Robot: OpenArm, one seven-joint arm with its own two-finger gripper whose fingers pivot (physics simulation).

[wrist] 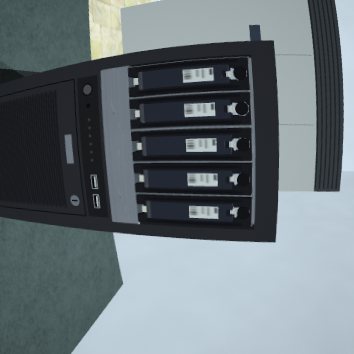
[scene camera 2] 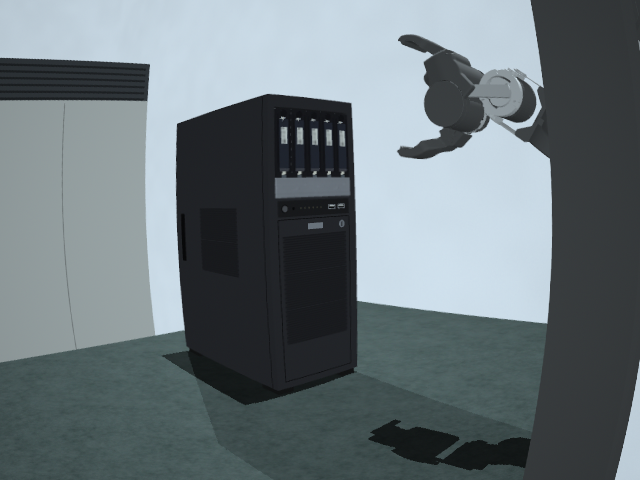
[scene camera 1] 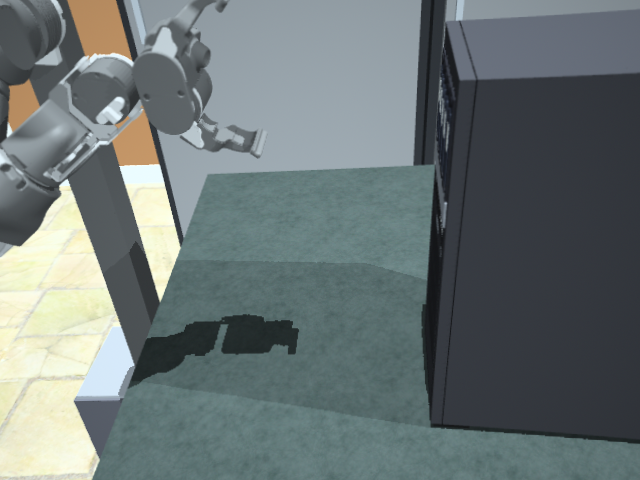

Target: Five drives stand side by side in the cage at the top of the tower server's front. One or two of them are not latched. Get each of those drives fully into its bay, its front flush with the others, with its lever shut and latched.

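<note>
The dark tower server (scene camera 1: 542, 232) (scene camera 2: 222, 170) (wrist: 265, 150) stands upright on the green table. Several dark blue drives with white labels sit side by side in its top cage. In the wrist view they run from the top drive (wrist: 165, 80) through the middle drive (wrist: 167, 146) to the bottom drive (wrist: 167, 211). Their fronts look in line there, and no lever visibly stands out. In scene camera 2 the leftmost drive (scene camera 2: 283, 152) and rightmost drive (scene camera 2: 342, 152) look alike. Small latch details are unclear. My gripper (scene camera 1: 240, 74) (scene camera 2: 400, 95) is open and empty, well back from the server's front.
The green table (scene camera 1: 320, 206) (scene camera 2: 439, 356) (wrist: 45, 285) extends in front of the server. A grey ribbed plate (scene camera 2: 312, 187) (wrist: 118, 145) lies directly below the drive cage. A dark post (scene camera 2: 584, 232) stands at the right in scene camera 2. A pale cabinet (scene camera 2: 103, 217) stands behind the server.
</note>
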